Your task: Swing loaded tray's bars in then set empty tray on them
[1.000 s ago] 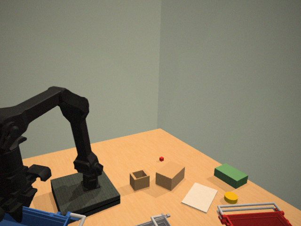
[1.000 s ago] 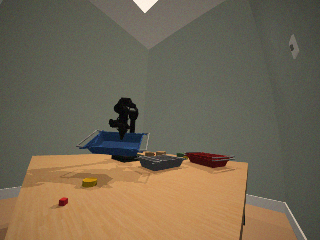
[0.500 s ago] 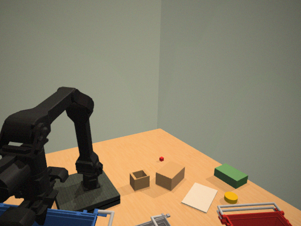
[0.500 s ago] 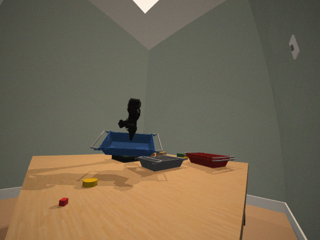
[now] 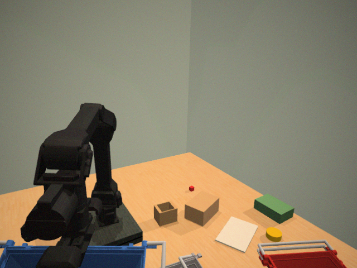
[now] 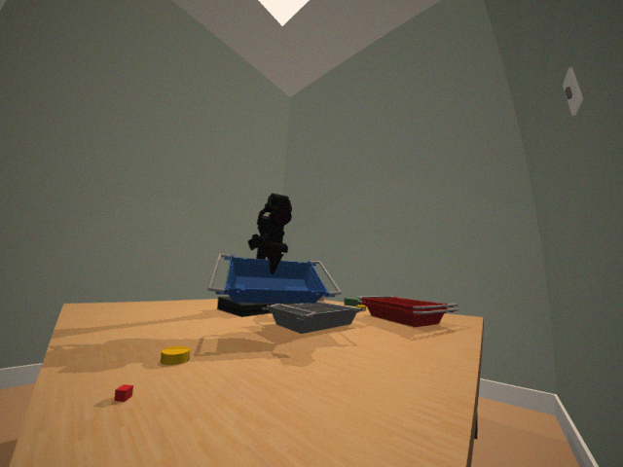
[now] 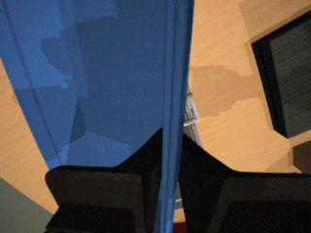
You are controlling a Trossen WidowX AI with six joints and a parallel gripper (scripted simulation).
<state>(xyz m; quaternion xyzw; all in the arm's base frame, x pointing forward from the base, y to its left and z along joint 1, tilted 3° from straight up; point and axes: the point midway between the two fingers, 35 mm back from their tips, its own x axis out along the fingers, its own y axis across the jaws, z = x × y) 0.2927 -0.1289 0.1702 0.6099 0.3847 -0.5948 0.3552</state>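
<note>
My gripper tip is 7 cm short of the blue tray, 4 cm to the left of it and 1 cm above it. Round my gripper tip: brown box: 32 cm to the left, 27 cm behind, 16 cm below; red block: 40 cm to the right, 24 cm ahead, 17 cm below; brown block: 46 cm to the left, 23 cm behind, 14 cm below.
</note>
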